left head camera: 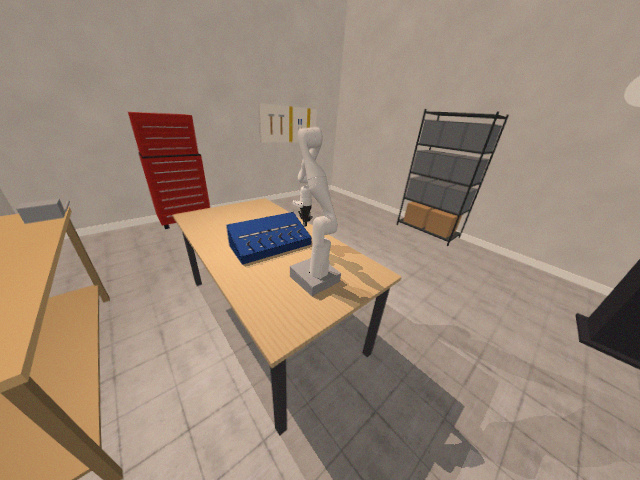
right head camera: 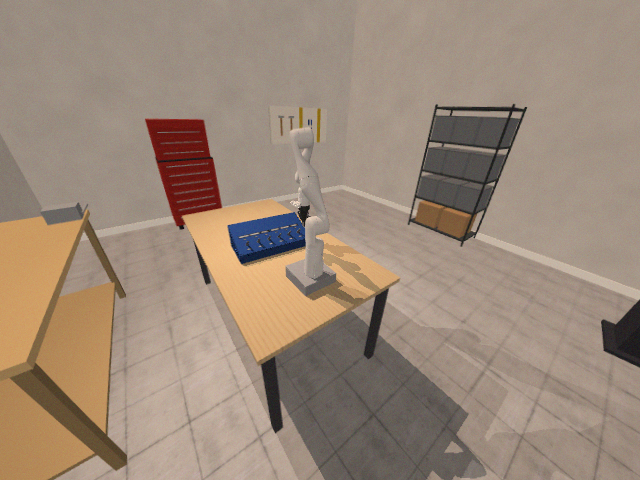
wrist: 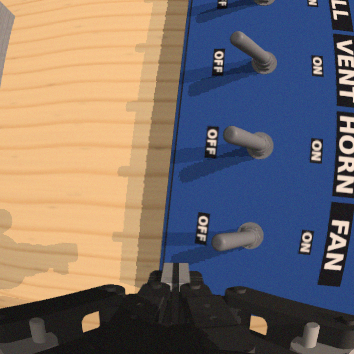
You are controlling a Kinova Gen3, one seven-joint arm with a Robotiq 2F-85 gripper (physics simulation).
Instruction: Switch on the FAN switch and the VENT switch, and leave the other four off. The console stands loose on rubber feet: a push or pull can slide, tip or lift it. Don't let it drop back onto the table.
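Pixels of known places: gripper, between the fingertips: (left head camera: pixel 304 226) (right head camera: pixel 304 226) (wrist: pixel 175 278); arm's base, origin of its link: (left head camera: pixel 317 272) (right head camera: pixel 312 272).
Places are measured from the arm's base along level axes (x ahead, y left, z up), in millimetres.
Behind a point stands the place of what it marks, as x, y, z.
The blue console (left head camera: pixel 266 219) {592, -85, 86} (right head camera: pixel 263 222) {582, -48, 79} (wrist: pixel 290 190) {431, -178, 32} lies on the wooden table (left head camera: pixel 248 304) {104, 367, -65} (right head camera: pixel 248 304) {75, 350, -65} (wrist: pixel 75 125) {235, -93, -65}. In the wrist view the FAN lever (wrist: pixel 235 238) {380, -205, 53}, the HORN lever (wrist: pixel 246 141) {393, -140, 52} and the VENT lever (wrist: pixel 254 52) {410, -72, 47} each lean toward their OFF labels. Part of the FILL switch (wrist: pixel 264 2) {438, -7, 23} shows at the top edge; its lean cannot be told there. My gripper (wrist: pixel 175 278) {338, -218, 87} (left head camera: pixel 305 224) {338, -218, 87} is shut and empty. In the wrist view its tips appear just below the FAN lever, by the console's OFF-side edge; contact cannot be told.
The arm's grey base block (left head camera: pixel 315 276) {-22, 42, 7} (right head camera: pixel 310 277) {-26, 39, 1} stands on the table, beside the console's switch side. A wooden workbench (left head camera: pixel 25 268) (right head camera: pixel 36 268) stands at the left. A red tool cabinet (left head camera: pixel 175 178) (right head camera: pixel 188 180) and a shelf rack (left head camera: pixel 417 152) (right head camera: pixel 428 149) stand by the walls.
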